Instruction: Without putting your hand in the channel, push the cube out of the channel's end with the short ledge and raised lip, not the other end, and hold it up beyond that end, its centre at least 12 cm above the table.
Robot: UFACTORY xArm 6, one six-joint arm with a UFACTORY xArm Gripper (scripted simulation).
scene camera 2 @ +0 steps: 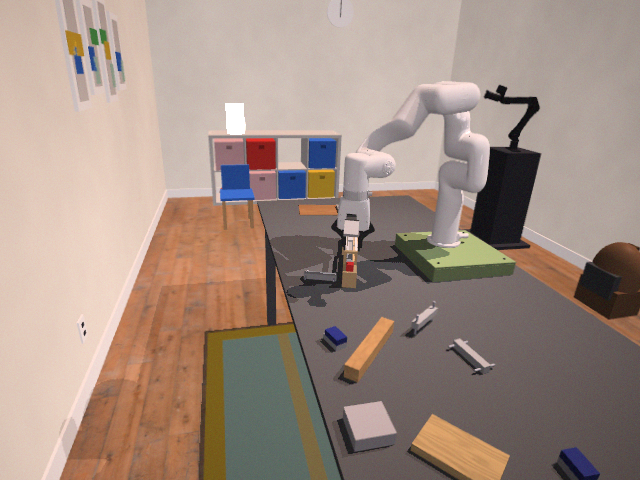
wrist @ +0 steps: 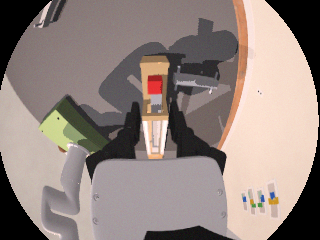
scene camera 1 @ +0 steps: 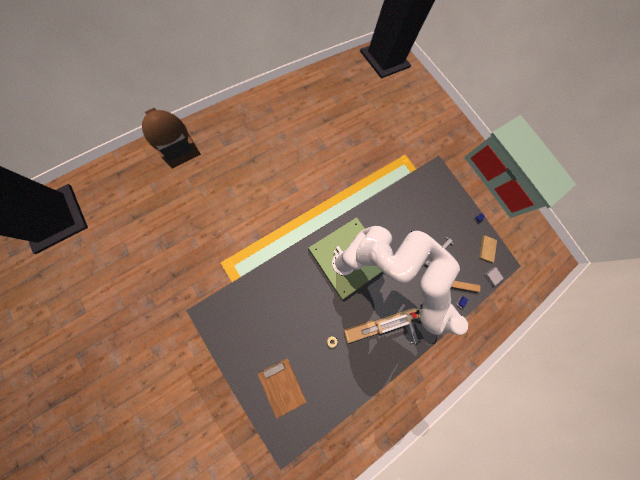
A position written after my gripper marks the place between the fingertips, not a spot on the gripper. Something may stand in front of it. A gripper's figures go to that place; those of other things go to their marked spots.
Scene:
My gripper (scene camera 2: 351, 249): 1.29 m from the lens. A wooden bar (scene camera 2: 361, 359) is 0.95 m from the lens. A grey block (scene camera 2: 368, 425): 0.83 m from the lens. The marked spots on the wooden bar and the grey block are 0.18 m apart.

